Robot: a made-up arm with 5 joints. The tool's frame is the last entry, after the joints. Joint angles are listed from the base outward. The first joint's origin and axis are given. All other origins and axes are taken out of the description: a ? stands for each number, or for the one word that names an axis. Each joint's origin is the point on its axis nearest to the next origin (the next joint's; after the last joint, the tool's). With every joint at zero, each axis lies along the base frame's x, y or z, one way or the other. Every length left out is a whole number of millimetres.
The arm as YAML. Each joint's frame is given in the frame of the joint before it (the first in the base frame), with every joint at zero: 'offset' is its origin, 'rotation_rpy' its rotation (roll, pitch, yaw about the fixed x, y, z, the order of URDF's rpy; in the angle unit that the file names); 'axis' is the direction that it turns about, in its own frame. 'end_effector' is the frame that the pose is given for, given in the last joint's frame.
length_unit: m
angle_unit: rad
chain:
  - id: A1
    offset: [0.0, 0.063, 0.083]
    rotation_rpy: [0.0, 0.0, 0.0]
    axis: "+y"
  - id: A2
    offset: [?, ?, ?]
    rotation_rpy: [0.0, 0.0, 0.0]
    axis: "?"
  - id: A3
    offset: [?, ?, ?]
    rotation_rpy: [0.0, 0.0, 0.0]
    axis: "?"
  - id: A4
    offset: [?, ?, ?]
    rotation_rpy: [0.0, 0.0, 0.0]
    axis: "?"
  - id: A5
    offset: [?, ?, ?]
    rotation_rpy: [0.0, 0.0, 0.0]
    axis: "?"
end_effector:
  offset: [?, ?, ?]
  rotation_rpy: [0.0, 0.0, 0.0]
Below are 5 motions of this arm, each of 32 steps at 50 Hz.
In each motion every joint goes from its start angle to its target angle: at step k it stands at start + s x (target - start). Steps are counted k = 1, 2, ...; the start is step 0. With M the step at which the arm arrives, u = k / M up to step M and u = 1 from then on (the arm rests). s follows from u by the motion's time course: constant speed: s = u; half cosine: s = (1 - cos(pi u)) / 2; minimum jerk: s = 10 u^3 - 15 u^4 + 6 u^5.
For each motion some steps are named. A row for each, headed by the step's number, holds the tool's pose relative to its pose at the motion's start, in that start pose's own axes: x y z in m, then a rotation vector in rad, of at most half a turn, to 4 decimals.
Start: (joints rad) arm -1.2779 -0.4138 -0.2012 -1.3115 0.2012
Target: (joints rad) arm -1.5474 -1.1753 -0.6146 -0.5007 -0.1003
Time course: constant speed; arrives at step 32
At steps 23, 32:
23: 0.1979 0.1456 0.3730 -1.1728 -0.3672 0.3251
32: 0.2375 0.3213 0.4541 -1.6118 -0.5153 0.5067

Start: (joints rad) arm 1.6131 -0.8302 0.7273 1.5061 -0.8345
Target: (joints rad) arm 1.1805 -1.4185 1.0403 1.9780 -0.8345
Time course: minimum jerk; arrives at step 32
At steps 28, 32:
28: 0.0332 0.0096 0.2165 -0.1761 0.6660 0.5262
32: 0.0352 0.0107 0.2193 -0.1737 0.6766 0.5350

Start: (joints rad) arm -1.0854 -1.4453 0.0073 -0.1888 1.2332
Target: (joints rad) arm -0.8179 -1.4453 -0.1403 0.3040 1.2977
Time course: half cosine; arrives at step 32
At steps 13, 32:
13: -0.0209 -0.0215 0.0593 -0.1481 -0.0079 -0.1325
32: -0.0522 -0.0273 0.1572 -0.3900 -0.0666 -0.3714

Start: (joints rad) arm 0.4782 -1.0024 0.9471 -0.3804 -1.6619
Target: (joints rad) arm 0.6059 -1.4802 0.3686 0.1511 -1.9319
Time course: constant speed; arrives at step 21
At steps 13, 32:
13: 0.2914 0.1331 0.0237 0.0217 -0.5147 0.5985
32: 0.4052 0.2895 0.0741 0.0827 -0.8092 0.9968

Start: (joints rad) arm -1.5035 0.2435 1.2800 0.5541 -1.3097
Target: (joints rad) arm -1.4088 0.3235 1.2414 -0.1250 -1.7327
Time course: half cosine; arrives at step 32
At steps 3, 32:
3: -0.0008 0.0001 -0.0012 0.0058 -0.0089 -0.0146
32: -0.0571 -0.0074 -0.0401 0.1160 -0.3663 -0.7277

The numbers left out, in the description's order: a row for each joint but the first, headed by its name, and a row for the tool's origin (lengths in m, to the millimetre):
A2: xyz -0.082 0.0 -0.068, axis +x
A3: xyz 0.0 -0.222 0.212, axis +y
A4: xyz 0.005 0.0 -0.317, axis -x
A5: xyz 0.0 -0.214 0.093, axis +y
tool: xyz -0.009 0.0 -0.256

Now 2 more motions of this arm.
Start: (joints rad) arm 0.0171 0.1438 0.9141 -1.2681 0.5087
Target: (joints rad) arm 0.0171 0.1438 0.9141 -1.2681 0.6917
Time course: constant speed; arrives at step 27
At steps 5, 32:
5: -0.0087 0.0000 0.0005 0.0000 0.0339 0.0000
32: -0.0464 0.0000 0.0059 0.0000 0.1830 0.0000

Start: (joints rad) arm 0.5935 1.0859 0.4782 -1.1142 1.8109
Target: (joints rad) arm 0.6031 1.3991 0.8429 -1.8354 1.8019
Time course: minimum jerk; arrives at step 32
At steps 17, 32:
17: 0.1266 -0.0395 -0.0436 0.0429 0.1375 0.5766
32: 0.2114 -0.0131 -0.0977 0.1231 0.2202 1.0219

